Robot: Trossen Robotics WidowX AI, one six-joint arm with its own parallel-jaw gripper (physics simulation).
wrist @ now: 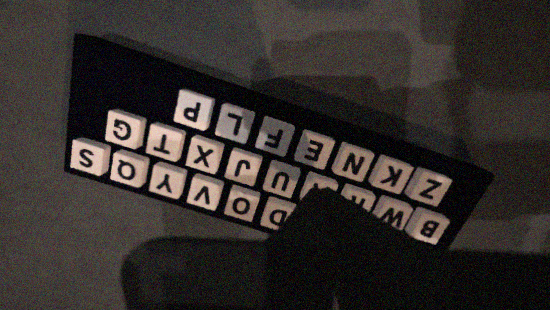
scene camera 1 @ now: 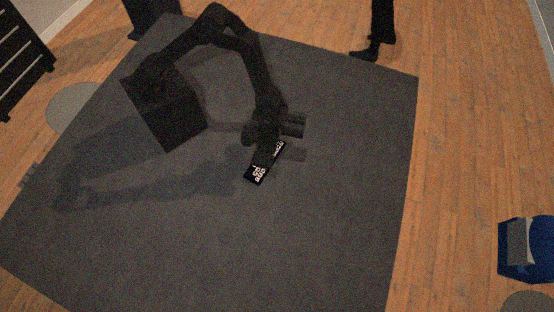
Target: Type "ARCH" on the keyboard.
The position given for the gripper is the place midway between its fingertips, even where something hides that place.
gripper: wrist 319,198; scene camera 1 268,152
